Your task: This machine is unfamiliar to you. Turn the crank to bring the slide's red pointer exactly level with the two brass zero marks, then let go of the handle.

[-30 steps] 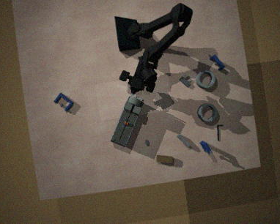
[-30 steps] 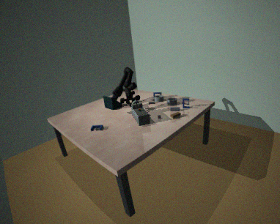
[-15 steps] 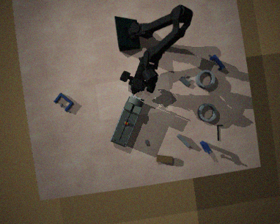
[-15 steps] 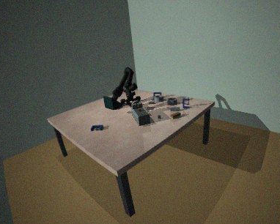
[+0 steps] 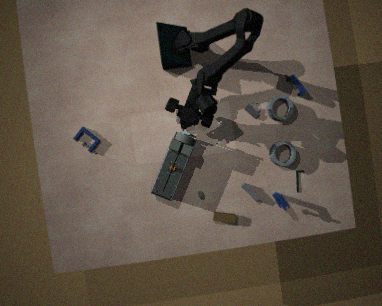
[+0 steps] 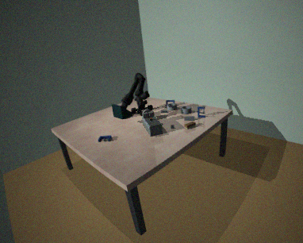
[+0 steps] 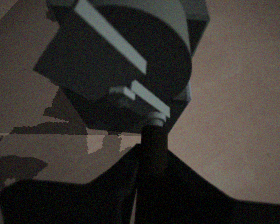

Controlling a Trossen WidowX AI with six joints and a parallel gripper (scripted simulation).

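Right now my gripper tip is 160 mm short of the red pointer, 60 mm to the left of it and 40 mm below it. The rest, counted from my gripper tip: small grey cube: 280 mm ahead, 40 mm to the left, 30 mm below; grey bar: 290 mm ahead, 240 mm to the left, 30 mm below; dark handle: 20 mm behind, 10 mm to the left, 20 mm above.
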